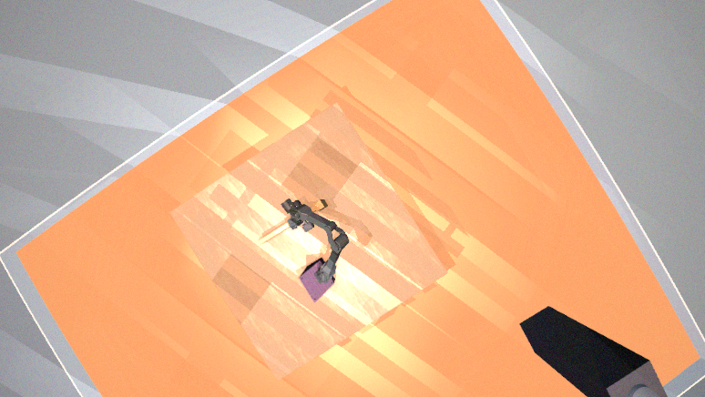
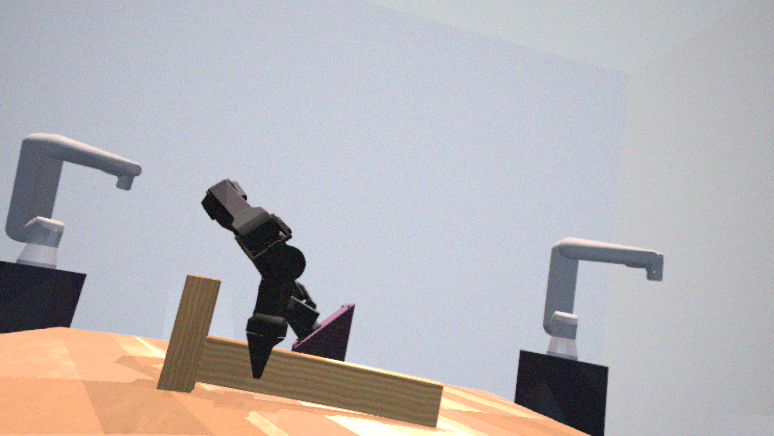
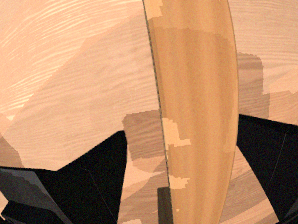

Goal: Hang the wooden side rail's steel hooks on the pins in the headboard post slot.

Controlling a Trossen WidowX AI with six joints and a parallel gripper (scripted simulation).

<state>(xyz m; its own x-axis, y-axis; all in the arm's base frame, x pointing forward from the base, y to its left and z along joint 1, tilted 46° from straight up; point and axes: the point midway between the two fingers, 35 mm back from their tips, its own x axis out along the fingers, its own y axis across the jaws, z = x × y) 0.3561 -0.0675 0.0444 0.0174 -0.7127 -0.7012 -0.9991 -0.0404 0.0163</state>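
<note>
Right now the headboard post is 120 mm to the right of my gripper tip and 50 mm above it.
</note>
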